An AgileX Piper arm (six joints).
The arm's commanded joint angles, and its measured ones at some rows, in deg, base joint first. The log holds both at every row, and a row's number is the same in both.
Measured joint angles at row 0: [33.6 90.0 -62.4 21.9 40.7 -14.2]
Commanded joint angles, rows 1 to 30: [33.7 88.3 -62.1 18.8 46.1 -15.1]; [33.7 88.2 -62.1 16.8 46.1 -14.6]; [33.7 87.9 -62.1 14.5 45.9 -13.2]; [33.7 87.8 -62.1 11.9 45.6 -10.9]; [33.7 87.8 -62.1 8.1 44.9 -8.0]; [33.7 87.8 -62.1 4.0 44.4 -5.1]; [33.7 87.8 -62.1 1.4 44.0 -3.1]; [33.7 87.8 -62.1 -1.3 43.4 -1.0]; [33.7 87.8 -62.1 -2.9 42.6 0.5]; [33.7 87.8 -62.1 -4.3 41.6 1.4]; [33.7 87.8 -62.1 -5.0 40.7 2.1]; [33.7 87.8 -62.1 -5.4 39.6 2.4]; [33.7 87.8 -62.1 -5.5 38.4 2.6]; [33.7 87.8 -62.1 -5.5 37.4 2.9]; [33.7 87.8 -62.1 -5.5 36.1 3.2]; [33.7 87.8 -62.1 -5.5 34.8 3.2]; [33.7 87.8 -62.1 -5.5 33.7 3.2]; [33.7 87.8 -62.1 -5.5 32.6 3.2]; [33.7 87.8 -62.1 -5.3 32.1 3.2]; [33.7 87.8 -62.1 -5.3 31.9 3.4]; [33.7 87.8 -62.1 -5.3 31.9 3.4]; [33.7 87.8 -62.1 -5.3 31.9 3.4]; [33.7 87.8 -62.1 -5.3 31.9 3.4]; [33.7 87.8 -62.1 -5.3 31.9 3.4]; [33.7 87.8 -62.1 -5.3 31.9 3.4]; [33.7 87.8 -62.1 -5.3 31.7 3.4]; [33.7 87.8 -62.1 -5.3 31.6 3.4]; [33.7 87.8 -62.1 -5.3 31.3 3.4]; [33.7 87.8 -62.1 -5.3 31.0 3.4]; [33.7 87.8 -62.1 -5.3 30.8 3.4]
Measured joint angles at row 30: [33.8 88.2 -62.2 -4.9 32.2 3.2]
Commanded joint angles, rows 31 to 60: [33.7 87.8 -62.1 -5.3 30.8 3.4]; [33.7 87.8 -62.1 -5.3 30.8 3.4]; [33.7 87.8 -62.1 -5.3 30.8 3.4]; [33.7 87.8 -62.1 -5.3 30.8 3.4]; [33.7 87.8 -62.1 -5.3 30.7 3.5]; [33.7 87.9 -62.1 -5.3 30.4 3.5]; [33.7 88.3 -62.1 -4.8 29.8 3.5]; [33.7 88.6 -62.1 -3.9 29.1 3.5]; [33.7 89.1 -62.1 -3.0 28.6 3.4]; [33.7 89.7 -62.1 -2.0 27.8 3.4]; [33.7 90.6 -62.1 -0.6 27.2 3.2]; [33.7 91.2 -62.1 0.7 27.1 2.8]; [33.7 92.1 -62.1 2.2 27.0 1.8]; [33.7 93.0 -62.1 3.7 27.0 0.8]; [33.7 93.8 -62.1 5.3 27.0 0.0]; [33.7 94.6 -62.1 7.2 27.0 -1.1]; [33.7 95.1 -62.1 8.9 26.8 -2.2]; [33.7 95.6 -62.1 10.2 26.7 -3.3]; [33.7 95.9 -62.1 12.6 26.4 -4.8]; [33.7 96.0 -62.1 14.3 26.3 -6.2]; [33.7 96.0 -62.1 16.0 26.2 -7.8]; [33.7 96.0 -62.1 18.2 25.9 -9.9]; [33.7 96.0 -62.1 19.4 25.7 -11.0]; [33.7 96.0 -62.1 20.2 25.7 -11.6]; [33.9 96.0 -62.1 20.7 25.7 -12.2]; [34.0 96.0 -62.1 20.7 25.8 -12.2]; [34.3 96.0 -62.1 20.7 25.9 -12.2]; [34.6 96.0 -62.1 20.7 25.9 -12.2]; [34.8 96.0 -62.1 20.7 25.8 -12.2]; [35.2 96.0 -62.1 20.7 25.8 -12.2]
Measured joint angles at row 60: [34.2 96.1 -62.2 19.9 26.8 -11.0]
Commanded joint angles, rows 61 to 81: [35.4 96.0 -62.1 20.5 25.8 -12.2]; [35.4 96.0 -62.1 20.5 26.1 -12.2]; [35.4 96.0 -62.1 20.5 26.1 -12.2]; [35.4 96.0 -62.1 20.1 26.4 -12.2]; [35.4 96.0 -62.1 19.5 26.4 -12.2]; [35.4 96.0 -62.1 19.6 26.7 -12.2]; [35.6 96.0 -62.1 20.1 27.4 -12.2]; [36.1 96.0 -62.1 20.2 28.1 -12.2]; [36.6 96.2 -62.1 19.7 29.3 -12.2]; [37.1 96.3 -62.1 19.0 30.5 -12.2]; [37.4 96.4 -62.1 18.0 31.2 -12.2]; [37.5 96.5 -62.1 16.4 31.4 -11.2]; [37.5 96.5 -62.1 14.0 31.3 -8.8]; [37.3 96.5 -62.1 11.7 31.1 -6.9]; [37.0 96.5 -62.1 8.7 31.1 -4.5]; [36.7 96.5 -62.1 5.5 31.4 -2.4]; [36.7 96.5 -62.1 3.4 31.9 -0.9]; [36.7 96.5 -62.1 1.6 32.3 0.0]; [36.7 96.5 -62.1 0.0 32.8 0.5]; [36.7 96.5 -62.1 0.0 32.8 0.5]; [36.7 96.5 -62.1 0.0 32.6 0.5]
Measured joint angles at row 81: [37.0 96.4 -62.2 3.7 32.1 -1.6]
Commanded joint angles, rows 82 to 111: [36.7 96.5 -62.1 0.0 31.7 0.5]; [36.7 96.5 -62.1 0.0 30.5 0.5]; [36.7 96.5 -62.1 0.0 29.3 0.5]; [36.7 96.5 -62.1 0.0 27.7 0.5]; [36.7 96.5 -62.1 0.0 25.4 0.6]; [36.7 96.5 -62.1 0.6 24.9 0.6]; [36.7 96.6 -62.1 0.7 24.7 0.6]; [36.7 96.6 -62.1 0.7 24.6 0.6]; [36.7 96.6 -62.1 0.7 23.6 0.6]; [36.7 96.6 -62.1 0.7 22.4 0.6]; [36.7 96.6 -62.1 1.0 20.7 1.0]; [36.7 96.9 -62.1 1.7 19.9 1.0]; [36.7 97.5 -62.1 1.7 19.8 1.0]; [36.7 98.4 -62.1 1.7 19.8 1.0]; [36.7 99.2 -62.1 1.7 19.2 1.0]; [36.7 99.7 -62.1 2.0 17.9 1.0]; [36.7 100.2 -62.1 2.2 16.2 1.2]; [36.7 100.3 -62.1 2.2 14.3 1.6]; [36.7 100.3 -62.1 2.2 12.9 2.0]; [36.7 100.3 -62.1 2.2 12.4 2.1]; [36.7 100.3 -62.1 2.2 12.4 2.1]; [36.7 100.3 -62.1 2.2 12.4 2.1]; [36.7 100.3 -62.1 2.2 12.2 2.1]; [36.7 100.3 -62.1 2.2 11.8 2.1]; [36.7 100.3 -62.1 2.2 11.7 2.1]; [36.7 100.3 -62.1 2.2 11.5 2.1]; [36.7 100.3 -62.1 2.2 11.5 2.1]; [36.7 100.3 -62.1 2.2 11.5 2.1]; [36.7 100.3 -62.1 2.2 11.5 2.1]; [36.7 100.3 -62.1 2.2 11.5 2.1]
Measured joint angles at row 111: [37.0 100.4 -62.2 2.1 12.5 2.1]
